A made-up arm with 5 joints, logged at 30 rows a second.
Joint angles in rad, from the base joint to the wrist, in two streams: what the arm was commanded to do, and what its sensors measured. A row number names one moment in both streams.
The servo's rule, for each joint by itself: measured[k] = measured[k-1] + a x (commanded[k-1-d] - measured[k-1]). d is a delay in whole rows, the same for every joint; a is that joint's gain. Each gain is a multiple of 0.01, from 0.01 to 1. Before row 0 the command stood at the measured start. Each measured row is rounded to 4 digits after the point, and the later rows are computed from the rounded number. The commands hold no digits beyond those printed.
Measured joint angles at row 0:
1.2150 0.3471 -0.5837 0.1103 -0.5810
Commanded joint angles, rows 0 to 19:
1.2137 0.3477 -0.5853 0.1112 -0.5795
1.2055 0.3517 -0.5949 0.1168 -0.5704
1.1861 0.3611 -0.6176 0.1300 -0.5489
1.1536 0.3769 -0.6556 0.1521 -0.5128
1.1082 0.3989 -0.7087 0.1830 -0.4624
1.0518 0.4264 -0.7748 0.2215 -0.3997
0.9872 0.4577 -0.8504 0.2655 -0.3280
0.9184 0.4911 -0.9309 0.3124 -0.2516
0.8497 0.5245 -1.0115 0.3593 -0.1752
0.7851 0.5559 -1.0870 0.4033 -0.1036
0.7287 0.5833 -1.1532 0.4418 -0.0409
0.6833 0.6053 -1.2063 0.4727 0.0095
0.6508 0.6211 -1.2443 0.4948 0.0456
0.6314 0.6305 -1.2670 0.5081 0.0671
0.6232 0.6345 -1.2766 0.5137 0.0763
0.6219 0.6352 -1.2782 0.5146 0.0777
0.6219 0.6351 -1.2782 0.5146 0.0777
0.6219 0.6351 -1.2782 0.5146 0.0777
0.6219 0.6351 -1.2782 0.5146 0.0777
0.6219 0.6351 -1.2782 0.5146 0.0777
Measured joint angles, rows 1 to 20:
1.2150 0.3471 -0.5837 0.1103 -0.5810
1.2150 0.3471 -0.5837 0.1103 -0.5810
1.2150 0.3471 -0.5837 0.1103 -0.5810
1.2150 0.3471 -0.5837 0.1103 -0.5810
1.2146 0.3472 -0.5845 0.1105 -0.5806
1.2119 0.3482 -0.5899 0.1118 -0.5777
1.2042 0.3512 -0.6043 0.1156 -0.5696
1.1890 0.3571 -0.6310 0.1233 -0.5537
1.1648 0.3667 -0.6714 0.1358 -0.5281
1.1309 0.3804 -0.7252 0.1538 -0.4921
1.0878 0.3982 -0.7903 0.1773 -0.4462
1.0370 0.4196 -0.8634 0.2057 -0.3917
0.9808 0.4437 -0.9404 0.2380 -0.3311
0.9221 0.4695 -1.0166 0.2727 -0.2674
0.8641 0.4957 -1.0876 0.3082 -0.2040
0.8099 0.5209 -1.1493 0.3427 -0.1442
0.7622 0.5439 -1.1987 0.3746 -0.0911
0.7230 0.5638 -1.2342 0.4026 -0.0468
0.6931 0.5801 -1.2562 0.4259 -0.0123
0.6717 0.5928 -1.2676 0.4445 0.0129
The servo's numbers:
d 4
a 0.30 0.23 0.52 0.21 0.28

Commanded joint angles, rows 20 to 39:
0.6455 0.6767 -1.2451 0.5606 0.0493
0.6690 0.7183 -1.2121 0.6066 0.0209
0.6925 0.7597 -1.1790 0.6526 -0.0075
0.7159 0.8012 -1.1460 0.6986 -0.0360
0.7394 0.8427 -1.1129 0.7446 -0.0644
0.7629 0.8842 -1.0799 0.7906 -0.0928
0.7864 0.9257 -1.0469 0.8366 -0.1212
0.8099 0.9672 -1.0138 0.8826 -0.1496
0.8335 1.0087 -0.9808 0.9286 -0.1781
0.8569 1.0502 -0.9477 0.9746 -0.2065
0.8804 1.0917 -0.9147 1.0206 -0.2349
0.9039 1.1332 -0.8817 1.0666 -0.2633
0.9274 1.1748 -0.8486 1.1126 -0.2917
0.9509 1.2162 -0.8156 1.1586 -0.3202
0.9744 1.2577 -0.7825 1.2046 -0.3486
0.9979 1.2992 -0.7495 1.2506 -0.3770
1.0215 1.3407 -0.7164 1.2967 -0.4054
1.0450 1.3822 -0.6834 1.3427 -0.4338
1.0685 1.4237 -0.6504 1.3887 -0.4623
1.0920 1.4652 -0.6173 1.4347 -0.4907
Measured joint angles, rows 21 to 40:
0.6568 0.6025 -1.2731 0.4592 0.0310
0.6463 0.6100 -1.2758 0.4708 0.0441
0.6390 0.6158 -1.2770 0.4800 0.0535
0.6339 0.6202 -1.2776 0.4873 0.0603
0.6374 0.6332 -1.2607 0.5027 0.0572
0.6469 0.6528 -1.2354 0.5245 0.0470
0.6606 0.6774 -1.2061 0.5514 0.0317
0.6772 0.7059 -1.1748 0.5823 0.0127
0.6959 0.7374 -1.1426 0.6164 -0.0089
0.7160 0.7712 -1.1100 0.6530 -0.0324
0.7371 0.8067 -1.0772 0.6916 -0.0573
0.7589 0.8436 -1.0442 0.7317 -0.0831
0.7813 0.8816 -1.0112 0.7730 -0.1097
0.8040 0.9204 -0.9782 0.8153 -0.1368
0.8269 0.9598 -0.9452 0.8584 -0.1643
0.8500 0.9997 -0.9122 0.9021 -0.1920
0.8732 1.0400 -0.8791 0.9463 -0.2199
0.8965 1.0805 -0.8461 0.9909 -0.2480
0.9199 1.1213 -0.8130 1.0358 -0.2762
0.9433 1.1622 -0.7800 1.0809 -0.3044

